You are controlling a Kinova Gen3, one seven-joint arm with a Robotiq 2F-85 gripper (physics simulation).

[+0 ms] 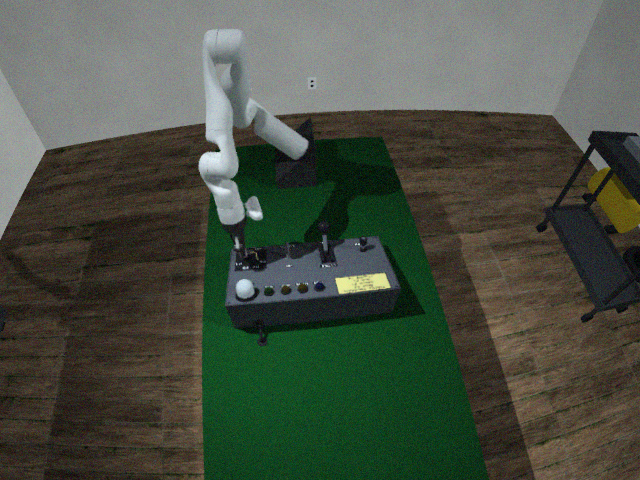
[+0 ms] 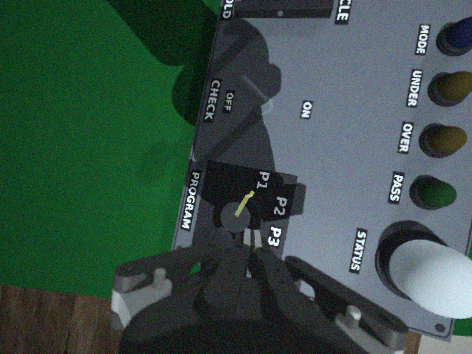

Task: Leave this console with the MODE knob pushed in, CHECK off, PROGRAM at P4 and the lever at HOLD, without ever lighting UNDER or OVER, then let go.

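Note:
The grey console bears the controls. My gripper is shut and empty, its fingertips together beside the black PROGRAM dial. The dial's yellow pointer points toward P1; the fingers hide P4. The CHECK toggle stands in shadow; its setting is unclear. The lever stands in its slot, its exact setting unclear. The MODE knob is at the back right; its depth cannot be told. The UNDER lamp and OVER lamp look unlit.
The white STATUS dome, green PASS lamp and blue MODE lamp line the console's front. A yellow note lies right of them. A dark handle juts from the front. A cart stands far right.

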